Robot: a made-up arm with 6 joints.
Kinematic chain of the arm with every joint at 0, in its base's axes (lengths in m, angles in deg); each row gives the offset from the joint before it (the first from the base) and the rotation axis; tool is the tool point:
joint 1: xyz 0 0 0.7 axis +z
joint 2: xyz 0.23 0 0 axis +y
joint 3: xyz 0 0 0.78 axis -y
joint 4: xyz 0 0 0.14 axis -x
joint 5: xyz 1.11 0 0 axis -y
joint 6: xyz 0.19 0 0 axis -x
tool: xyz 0 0 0
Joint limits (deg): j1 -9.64..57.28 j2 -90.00..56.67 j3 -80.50..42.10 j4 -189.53..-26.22 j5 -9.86..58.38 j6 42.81..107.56
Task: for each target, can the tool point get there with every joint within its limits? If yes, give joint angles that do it. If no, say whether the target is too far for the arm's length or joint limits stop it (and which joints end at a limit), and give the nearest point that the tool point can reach.
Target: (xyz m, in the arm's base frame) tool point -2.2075 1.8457 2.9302
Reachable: no: too far | nearest point -1.2625 0.2450 1.9449 | short by 2.104 m
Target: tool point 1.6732 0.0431 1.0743
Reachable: yes | joints 1.94 18.03 0.11 -173.55 39.33 58.27
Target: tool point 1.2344 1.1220 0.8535
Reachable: yes | joints 42.89 20.68 -9.93 -157.65 14.49 56.30
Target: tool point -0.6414 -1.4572 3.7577
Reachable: no: too far | nearest point -0.3873 -0.6675 2.3977 | short by 1.593 m
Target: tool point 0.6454 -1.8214 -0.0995
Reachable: no: joint limits stop it (at a limit: joint 1, joint 2, joint 5) | nearest point 0.9003 -0.3170 -0.0877 | short by 1.526 m
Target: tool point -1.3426 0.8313 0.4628
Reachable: no: joint limits stop it (at a limit: joint 1, joint 2, joint 3, joint 4, joint 5) | nearest point -1.5623 0.1929 1.4063 | short by 1.160 m
